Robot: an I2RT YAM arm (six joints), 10 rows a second.
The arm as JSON. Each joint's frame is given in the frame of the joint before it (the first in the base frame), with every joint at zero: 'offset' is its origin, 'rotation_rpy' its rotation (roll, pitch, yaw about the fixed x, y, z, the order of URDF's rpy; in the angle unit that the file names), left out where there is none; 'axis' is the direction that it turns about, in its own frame. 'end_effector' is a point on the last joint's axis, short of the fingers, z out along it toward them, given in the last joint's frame.
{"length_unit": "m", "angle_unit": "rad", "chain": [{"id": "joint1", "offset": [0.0, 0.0, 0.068], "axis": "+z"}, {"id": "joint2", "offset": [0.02, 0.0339, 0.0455], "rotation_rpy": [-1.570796, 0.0, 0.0], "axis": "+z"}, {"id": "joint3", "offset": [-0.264, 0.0, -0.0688], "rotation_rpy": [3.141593, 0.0, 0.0], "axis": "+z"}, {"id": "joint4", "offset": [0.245, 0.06, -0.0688], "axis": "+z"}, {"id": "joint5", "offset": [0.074, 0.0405, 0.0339], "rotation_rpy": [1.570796, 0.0, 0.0], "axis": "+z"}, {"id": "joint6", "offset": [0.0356, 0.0, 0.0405], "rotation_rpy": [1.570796, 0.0, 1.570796], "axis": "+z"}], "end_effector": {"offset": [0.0, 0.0, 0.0], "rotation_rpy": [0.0, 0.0, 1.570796]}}
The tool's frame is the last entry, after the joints.
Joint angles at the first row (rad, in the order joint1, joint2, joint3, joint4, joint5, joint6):
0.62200, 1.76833, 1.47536, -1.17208, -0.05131, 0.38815
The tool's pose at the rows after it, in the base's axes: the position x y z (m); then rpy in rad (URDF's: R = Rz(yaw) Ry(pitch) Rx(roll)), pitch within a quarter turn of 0, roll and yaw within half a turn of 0:
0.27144, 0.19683, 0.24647, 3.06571, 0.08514, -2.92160
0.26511, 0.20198, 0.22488, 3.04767, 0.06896, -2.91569
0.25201, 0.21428, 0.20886, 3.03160, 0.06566, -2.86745
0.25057, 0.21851, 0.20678, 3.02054, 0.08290, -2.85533
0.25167, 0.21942, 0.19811, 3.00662, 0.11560, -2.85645
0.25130, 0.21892, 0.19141, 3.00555, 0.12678, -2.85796
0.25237, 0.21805, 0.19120, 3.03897, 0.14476, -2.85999
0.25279, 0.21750, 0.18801, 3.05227, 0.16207, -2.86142
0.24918, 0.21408, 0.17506, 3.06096, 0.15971, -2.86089
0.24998, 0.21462, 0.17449, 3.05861, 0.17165, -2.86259
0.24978, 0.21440, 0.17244, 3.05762, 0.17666, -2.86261
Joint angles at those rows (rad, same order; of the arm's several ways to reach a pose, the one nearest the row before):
0.62353, 1.76832, 1.46086, -1.15531, -0.03643, 0.40227
0.64489, 1.77254, 1.38000, -1.07709, -0.05779, 0.41867
0.69676, 1.77292, 1.31552, -1.00842, -0.07343, 0.42286
0.70898, 1.77291, 1.30599, -0.97868, -0.07648, 0.42248
0.70898, 1.77253, 1.26783, -0.90543, -0.07572, 0.42212
0.70897, 1.77328, 1.24037, -0.86653, -0.07191, 0.42287
0.70897, 1.77329, 1.23959, -0.86307, -0.03376, 0.42286
0.70897, 1.77291, 1.22511, -0.83869, -0.01430, 0.42286
0.70897, 1.77330, 1.17172, -0.79062, -0.00744, 0.42248
0.70896, 1.77327, 1.16826, -0.77536, -0.00439, 0.42324
0.70898, 1.77329, 1.15913, -0.76125, -0.00324, 0.42287

